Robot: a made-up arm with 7 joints.
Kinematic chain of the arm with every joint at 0, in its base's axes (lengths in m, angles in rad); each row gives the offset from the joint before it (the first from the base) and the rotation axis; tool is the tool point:
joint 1: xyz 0 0 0 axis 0 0.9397 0.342
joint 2: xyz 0 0 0 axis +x
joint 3: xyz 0 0 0 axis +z
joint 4: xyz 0.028 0 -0.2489 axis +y
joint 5: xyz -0.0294 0 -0.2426 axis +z
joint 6: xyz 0 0 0 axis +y
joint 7: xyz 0 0 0 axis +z
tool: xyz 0 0 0
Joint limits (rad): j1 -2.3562..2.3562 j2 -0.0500..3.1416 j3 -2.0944..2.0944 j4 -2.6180..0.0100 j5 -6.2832..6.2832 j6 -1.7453..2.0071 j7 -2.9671..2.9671
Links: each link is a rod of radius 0.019 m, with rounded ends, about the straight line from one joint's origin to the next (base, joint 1, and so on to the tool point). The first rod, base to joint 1, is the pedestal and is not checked.
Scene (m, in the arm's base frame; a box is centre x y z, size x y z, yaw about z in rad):
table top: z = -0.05
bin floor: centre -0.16 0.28 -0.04 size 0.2 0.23 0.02 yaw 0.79
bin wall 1: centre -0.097 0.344 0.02 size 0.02 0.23 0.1 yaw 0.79
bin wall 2: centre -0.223 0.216 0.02 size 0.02 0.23 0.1 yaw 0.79
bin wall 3: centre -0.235 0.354 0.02 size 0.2 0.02 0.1 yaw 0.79
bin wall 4: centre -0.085 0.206 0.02 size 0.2 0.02 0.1 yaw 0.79
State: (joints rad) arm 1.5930 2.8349 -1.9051 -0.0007 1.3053 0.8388 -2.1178
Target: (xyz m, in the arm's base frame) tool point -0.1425 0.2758 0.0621
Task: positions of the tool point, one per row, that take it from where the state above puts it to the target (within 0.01 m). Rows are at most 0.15 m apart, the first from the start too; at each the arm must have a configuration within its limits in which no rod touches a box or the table.
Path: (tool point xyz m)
1: 0.3466 0.2736 0.2233
2: 0.2583 0.2648 0.3221
3: 0.1428 0.2617 0.3745
4: 0.0231 0.2655 0.3743
5: -0.0779 0.2742 0.3263
6: -0.1427 0.2829 0.2446
7: -0.1631 0.2855 0.1495
8: -0.1425 0.2758 0.0621

